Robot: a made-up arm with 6 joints.
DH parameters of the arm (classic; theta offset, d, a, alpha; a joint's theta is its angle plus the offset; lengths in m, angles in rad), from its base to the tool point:
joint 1: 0 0.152 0 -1.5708
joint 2: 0.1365 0 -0.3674 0
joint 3: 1.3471 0 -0.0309 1.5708
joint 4: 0 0.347 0 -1.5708
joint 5: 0 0 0.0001 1.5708
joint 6: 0 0.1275 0 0
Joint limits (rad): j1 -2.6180..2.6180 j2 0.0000..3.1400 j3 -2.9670..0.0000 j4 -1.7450..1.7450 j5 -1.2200..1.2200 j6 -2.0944..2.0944
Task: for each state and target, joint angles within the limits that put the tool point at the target. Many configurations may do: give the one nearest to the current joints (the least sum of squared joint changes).
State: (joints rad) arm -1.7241 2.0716 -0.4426 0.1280 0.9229 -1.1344
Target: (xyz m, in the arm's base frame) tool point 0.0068 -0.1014 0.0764
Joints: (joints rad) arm -1.6906 1.8987 -0.2867 0.1639 1.1354 -1.1344
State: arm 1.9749 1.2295 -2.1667 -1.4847 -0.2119 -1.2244
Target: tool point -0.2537 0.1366 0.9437
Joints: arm 2.6180 1.7563 -2.8024 -1.4240 -0.0686 -1.2244
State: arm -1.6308 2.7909 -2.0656 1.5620 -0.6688 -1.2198
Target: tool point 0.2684 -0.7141 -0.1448
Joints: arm -1.1552 3.1400 -2.4243 1.5066 -0.3436 -1.2198
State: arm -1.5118 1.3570 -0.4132 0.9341 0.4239 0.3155
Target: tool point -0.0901 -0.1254 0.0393
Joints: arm -2.2004 1.6661 -0.0925 0.9301 0.0092 0.3155
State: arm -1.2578 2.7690 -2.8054 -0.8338 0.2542 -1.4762
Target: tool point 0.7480 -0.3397 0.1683
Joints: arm -0.3898 2.7821 -2.5538 -0.7820 0.3389 -1.4762
